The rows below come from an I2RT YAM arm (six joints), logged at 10 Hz.
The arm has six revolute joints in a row. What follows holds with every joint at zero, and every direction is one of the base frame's.
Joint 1 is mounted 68 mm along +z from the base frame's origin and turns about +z.
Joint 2 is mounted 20 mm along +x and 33.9 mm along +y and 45.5 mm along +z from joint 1 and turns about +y.
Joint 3 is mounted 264 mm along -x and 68.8 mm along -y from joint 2 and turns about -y.
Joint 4 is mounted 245 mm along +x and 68.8 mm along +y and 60 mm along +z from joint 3 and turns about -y.
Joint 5 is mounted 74 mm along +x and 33.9 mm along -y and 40.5 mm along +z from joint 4 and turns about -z.
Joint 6 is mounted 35.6 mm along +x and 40.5 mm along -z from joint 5 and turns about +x.
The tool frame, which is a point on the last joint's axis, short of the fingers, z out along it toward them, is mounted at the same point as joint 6; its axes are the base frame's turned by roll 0, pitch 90 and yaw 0 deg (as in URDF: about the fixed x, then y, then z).
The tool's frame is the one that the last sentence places.
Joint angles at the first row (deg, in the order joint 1, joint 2, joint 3, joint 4, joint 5, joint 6):
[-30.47 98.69 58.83 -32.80 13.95 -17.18]
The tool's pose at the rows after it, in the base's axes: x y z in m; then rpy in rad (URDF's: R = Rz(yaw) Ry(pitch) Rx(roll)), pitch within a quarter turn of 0, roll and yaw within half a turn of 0:
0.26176, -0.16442, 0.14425, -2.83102, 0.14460, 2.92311
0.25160, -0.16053, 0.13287, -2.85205, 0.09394, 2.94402
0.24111, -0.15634, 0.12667, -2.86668, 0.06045, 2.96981
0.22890, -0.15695, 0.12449, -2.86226, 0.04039, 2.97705
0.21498, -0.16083, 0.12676, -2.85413, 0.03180, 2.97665
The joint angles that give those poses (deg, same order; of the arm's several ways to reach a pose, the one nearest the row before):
[-30.50 99.63 56.42 -33.37 14.38 -18.38]
[-30.91 99.72 53.82 -33.40 13.82 -20.10]
[-31.32 98.84 51.25 -33.33 13.38 -22.06]
[-32.69 97.35 48.93 -33.02 13.77 -23.97]
[-34.96 95.10 46.95 -32.98 14.05 -26.34]

